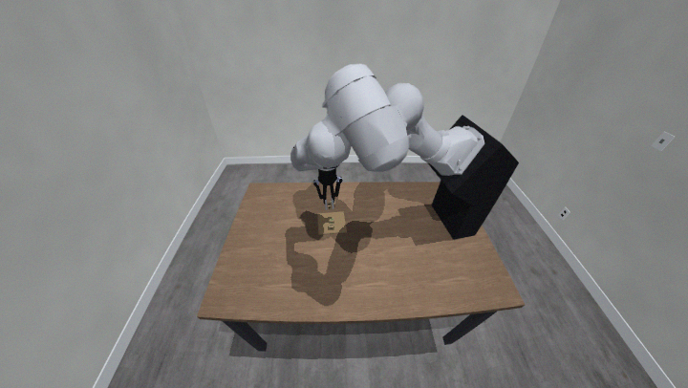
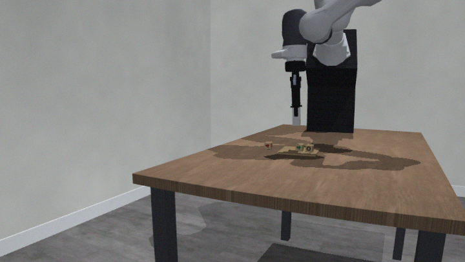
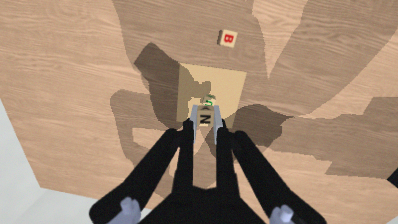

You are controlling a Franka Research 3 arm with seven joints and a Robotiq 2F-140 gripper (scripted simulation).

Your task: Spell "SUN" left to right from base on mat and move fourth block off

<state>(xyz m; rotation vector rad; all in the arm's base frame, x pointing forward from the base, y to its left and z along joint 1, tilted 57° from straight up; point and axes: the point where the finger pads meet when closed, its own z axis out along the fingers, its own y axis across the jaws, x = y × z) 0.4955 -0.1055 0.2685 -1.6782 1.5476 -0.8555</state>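
The U block lies 12 cm below my hand, 1 cm to the left of it and 1 cm behind it. Also, from my hand: S block: 12 cm below, 5 cm to the left; tan mat: 13 cm below, 1 cm to the left, 1 cm behind.
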